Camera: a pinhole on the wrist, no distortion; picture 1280 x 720 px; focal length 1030.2 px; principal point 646.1 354.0 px. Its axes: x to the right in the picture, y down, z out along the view. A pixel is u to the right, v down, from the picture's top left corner.
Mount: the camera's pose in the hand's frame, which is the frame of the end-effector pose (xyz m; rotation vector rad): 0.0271 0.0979 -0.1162 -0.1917 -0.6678 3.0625
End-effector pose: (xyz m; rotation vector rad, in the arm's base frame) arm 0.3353 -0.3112 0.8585 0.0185 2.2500 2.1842
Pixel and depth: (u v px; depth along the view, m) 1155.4 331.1 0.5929
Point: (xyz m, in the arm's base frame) 0.6744 0.0699 0.7176
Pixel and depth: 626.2 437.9 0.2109
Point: 0.3297 -0.2439 0.8512
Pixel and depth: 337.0 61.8 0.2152
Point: 0.2730 -0.1977 0.9179
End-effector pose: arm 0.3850 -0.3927 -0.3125 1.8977 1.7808 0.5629
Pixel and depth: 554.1 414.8 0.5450
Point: 0.4765 -0.3974 -0.7027
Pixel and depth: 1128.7 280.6 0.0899
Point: 0.4152 -0.4188 -0.2416
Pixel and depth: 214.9 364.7 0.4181
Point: 0.4941 -0.2557 -0.5911
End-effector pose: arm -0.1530 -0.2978 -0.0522 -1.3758 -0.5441 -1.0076
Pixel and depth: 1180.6 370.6 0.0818
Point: -0.1231 -0.3440 -0.1153
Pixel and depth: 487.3 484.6 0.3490
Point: -0.1638 -0.1202 0.0601
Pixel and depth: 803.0 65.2 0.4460
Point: -0.1018 0.0411 -0.0917
